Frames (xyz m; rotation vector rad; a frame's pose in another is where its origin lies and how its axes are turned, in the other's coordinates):
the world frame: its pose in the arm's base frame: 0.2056 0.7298 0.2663 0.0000 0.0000 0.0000
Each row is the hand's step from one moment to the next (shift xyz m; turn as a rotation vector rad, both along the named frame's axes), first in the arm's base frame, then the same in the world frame.
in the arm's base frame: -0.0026 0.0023 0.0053 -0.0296 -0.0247 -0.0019
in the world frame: -0.0026 0.0023 0.0053 -0.0296 -0.0247 -0.0019
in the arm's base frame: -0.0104 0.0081 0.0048 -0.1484 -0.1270 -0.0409
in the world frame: -0.0104 0.0081 0.0048 -0.1484 -0.1270 -0.0409
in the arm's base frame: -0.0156 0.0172 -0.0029 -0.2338 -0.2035 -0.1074
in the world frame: -0.0156 0.0172 -0.0029 -0.2338 -0.2035 -0.1074
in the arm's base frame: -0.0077 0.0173 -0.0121 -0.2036 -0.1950 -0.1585
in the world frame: -0.0077 0.0173 -0.0121 -0.2036 -0.1950 -0.1585
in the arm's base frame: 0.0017 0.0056 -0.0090 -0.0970 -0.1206 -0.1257
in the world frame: 0.0017 0.0056 -0.0090 -0.0970 -0.1206 -0.1257
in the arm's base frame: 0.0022 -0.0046 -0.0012 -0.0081 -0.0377 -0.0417
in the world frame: 0.0022 -0.0046 -0.0012 -0.0081 -0.0377 -0.0417
